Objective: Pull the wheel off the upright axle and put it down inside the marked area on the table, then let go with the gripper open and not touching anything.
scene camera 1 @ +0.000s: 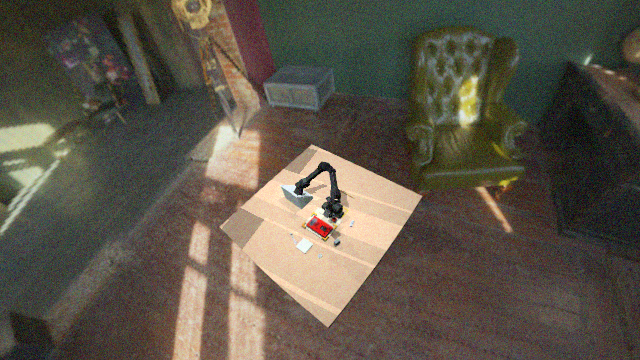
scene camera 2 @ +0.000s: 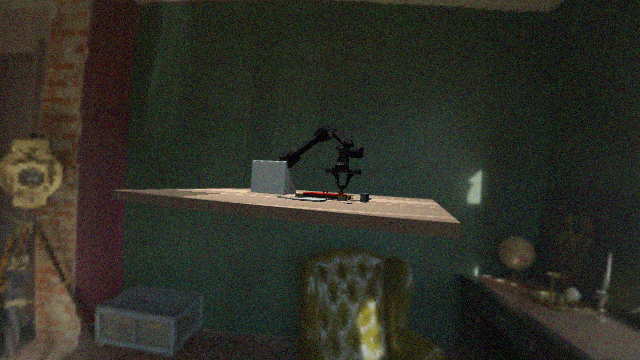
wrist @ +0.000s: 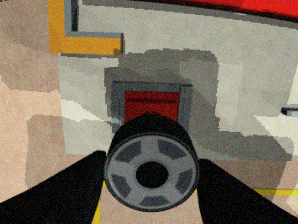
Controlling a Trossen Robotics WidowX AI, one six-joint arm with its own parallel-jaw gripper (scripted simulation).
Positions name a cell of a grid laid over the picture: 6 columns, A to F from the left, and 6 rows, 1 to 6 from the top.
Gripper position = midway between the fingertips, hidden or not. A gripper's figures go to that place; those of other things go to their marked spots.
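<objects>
The gripper (wrist: D5) is 10 cm from the lens, while a wheel (wrist: C4) sits 9 cm from the lens.
</objects>
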